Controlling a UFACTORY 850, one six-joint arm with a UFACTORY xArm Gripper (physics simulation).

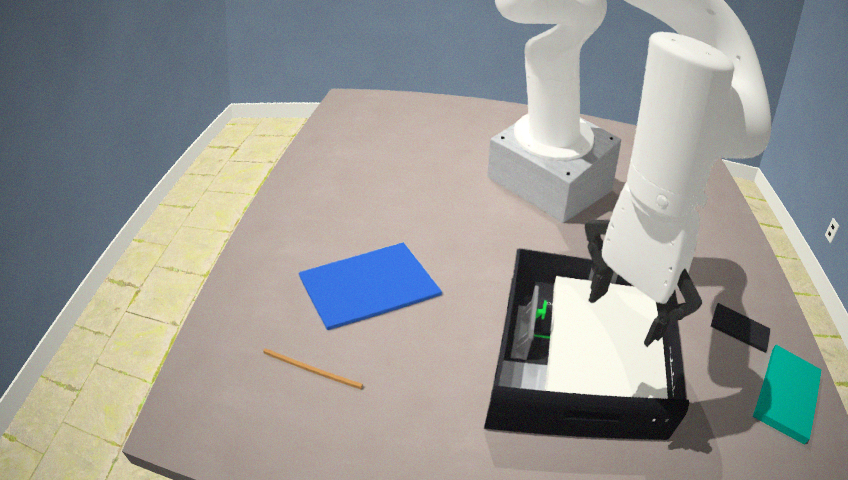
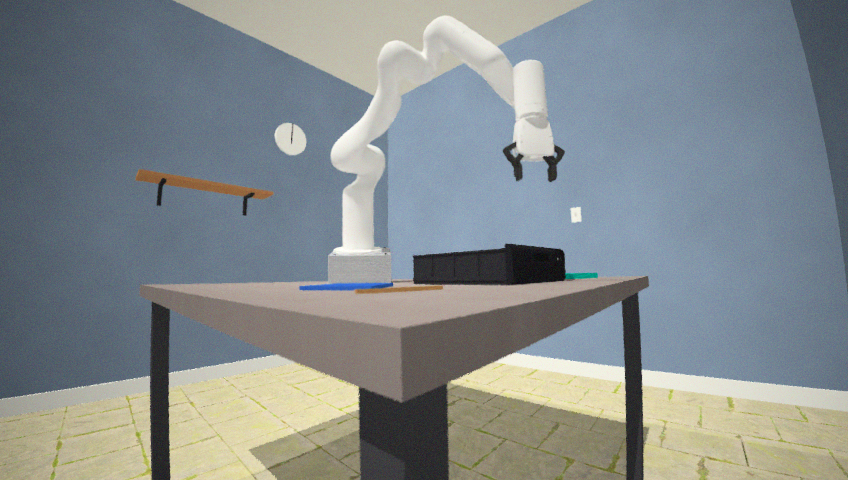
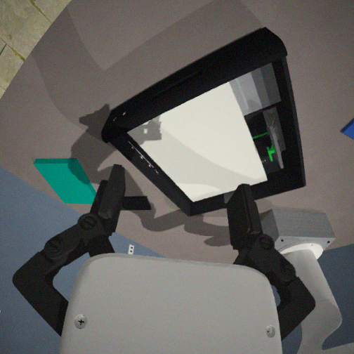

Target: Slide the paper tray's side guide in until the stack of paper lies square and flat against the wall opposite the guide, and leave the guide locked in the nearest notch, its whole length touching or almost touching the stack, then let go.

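The black paper tray [image 1: 535,413] [image 2: 464,270] [image 3: 296,125] stands on the table. The white paper stack [image 1: 601,356] [image 3: 200,145] lies flat in it, close to and nearly parallel with the wall opposite the guide; whether they touch, I cannot tell. The grey side guide [image 1: 523,333] [image 3: 276,137] stands upright on the stack's other side, with a visible gap to the paper. A green tab [image 1: 542,310] [image 3: 271,152] shows in this gap. Whether the guide sits in a notch is not clear. My gripper [image 1: 621,320] [image 2: 535,178] [image 3: 180,185] is open and empty, high above the tray.
A blue panel [image 1: 370,285] [image 2: 345,286] and an orange stick [image 1: 312,369] [image 2: 398,289] lie beside the tray on the guide's side. A black slab [image 1: 740,327] and a teal block [image 1: 788,392] [image 3: 67,182] lie on the opposite side. The robot's grey base [image 1: 553,178] stands behind.
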